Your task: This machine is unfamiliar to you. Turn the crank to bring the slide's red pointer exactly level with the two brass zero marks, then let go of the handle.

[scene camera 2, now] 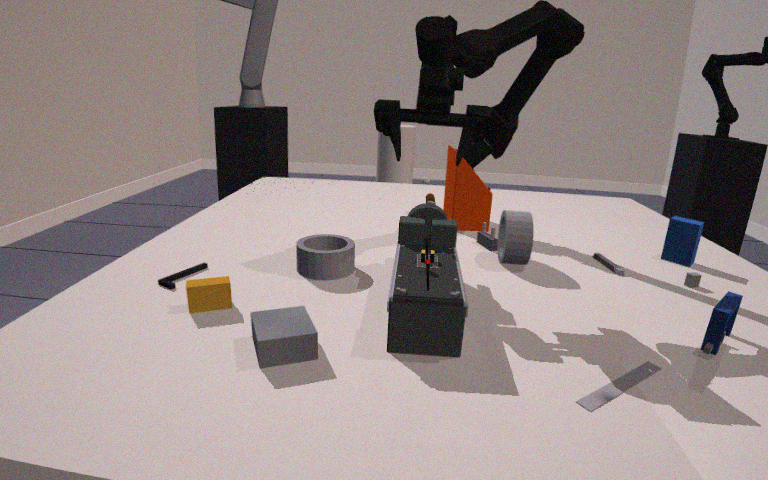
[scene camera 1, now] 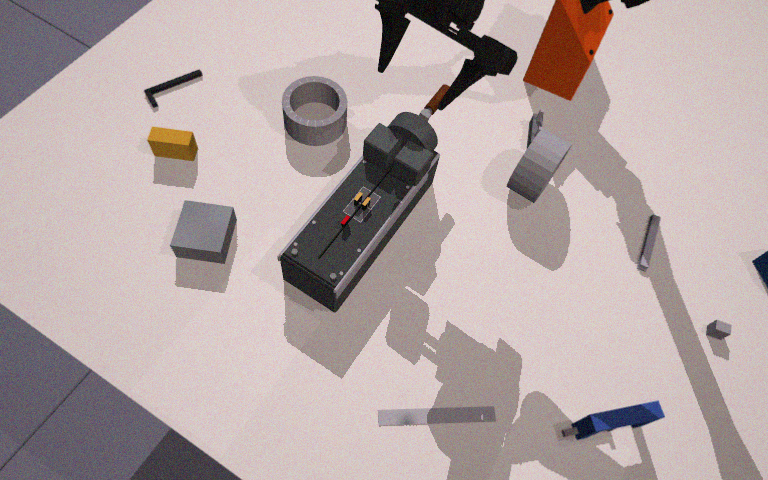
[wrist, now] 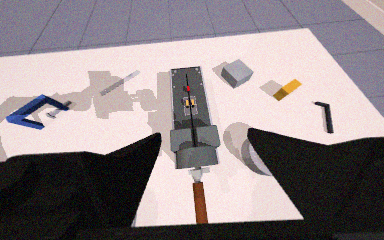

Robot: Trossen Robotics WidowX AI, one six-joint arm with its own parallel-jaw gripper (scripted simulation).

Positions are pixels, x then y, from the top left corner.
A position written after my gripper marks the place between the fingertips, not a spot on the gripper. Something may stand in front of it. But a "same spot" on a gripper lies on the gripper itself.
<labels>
My gripper shows in scene camera 2, in scene camera 1 and in the wrist view point(204, 134). The same spot on my gripper: point(scene camera 1: 394, 27) is point(scene camera 2: 399, 125).
</labels>
